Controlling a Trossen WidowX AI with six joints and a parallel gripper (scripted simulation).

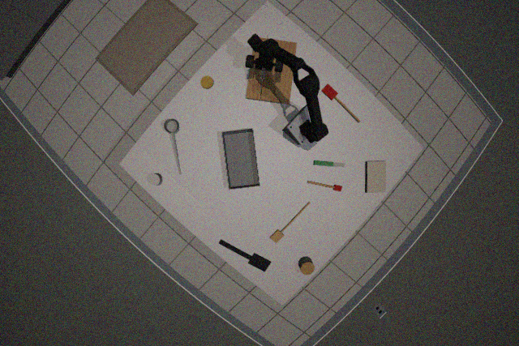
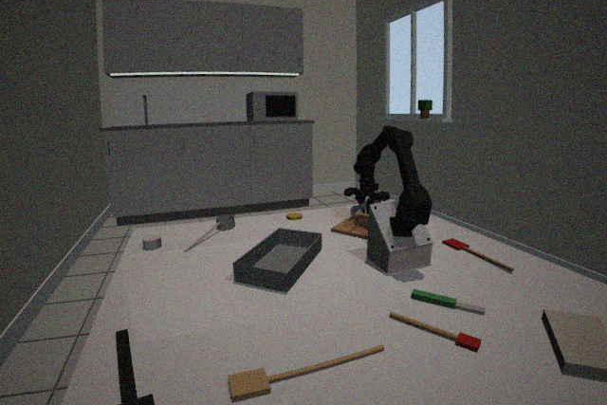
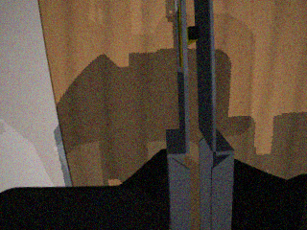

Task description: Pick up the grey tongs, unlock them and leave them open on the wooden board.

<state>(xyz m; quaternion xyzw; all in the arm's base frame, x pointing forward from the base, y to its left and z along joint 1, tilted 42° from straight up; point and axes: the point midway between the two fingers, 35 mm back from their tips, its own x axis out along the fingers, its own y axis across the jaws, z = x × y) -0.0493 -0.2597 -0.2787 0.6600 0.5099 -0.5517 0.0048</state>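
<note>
Right now my gripper tip is 40 mm past the wooden board, 20 mm to the right of it and 40 mm above it. From my gripper tip the other things lie so: roasting tin 400 mm ahead, 300 mm to the left, 10 mm below; then red spatula 230 mm behind, 390 mm to the left, 40 mm below; then yellow disc 280 mm ahead, 150 mm to the right, 30 mm below.
</note>
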